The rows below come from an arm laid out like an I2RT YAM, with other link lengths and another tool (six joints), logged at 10 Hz.
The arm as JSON. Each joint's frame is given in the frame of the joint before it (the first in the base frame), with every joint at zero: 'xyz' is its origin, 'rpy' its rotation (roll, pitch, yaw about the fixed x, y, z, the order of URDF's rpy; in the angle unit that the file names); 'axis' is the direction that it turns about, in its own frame. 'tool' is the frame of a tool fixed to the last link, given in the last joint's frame.
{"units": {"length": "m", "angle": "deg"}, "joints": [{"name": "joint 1", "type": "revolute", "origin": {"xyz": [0.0, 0.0, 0.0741], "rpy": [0.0, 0.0, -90.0]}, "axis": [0.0, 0.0, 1.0]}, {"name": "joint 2", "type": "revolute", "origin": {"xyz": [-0.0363, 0.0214, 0.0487], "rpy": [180.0, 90.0, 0.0]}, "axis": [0.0, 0.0, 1.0]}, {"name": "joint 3", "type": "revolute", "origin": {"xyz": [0.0, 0.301, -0.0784], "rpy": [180.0, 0.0, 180.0]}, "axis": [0.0, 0.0, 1.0]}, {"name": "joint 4", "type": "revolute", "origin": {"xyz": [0.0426, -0.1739, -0.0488], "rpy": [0.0, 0.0, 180.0]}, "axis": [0.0, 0.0, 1.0]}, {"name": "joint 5", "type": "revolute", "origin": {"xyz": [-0.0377, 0.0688, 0.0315], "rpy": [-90.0, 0.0, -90.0]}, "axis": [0.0, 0.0, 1.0]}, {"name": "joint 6", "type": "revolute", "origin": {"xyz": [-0.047, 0.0, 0.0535], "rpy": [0.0, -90.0, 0.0]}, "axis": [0.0, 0.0, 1.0]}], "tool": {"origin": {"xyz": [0.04, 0.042, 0.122], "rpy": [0.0, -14.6, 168.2]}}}
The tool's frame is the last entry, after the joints.
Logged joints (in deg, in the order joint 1, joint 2, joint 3, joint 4, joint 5, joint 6), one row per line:
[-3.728 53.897 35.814 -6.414 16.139 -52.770]
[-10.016 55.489 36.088 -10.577 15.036 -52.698]
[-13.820 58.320 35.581 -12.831 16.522 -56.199]
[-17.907 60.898 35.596 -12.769 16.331 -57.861]
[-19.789 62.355 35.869 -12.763 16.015 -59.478]
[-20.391 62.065 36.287 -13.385 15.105 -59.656]
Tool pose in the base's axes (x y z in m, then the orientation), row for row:
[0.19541 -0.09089 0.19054 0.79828 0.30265 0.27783 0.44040]
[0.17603 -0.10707 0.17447 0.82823 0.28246 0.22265 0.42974]
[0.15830 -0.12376 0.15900 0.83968 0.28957 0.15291 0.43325]
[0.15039 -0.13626 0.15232 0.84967 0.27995 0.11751 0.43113]
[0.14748 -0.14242 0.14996 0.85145 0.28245 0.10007 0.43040]
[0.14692 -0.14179 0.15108 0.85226 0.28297 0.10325 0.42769]
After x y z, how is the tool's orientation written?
As a quaternion, x y z w.
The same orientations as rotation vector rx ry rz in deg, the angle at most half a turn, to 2 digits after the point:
[113.58 43.06 39.53]
[118.41 40.38 31.83]
[119.86 41.33 21.83]
[121.40 40.00 16.79]
[121.70 40.37 14.30]
[121.96 40.49 14.78]

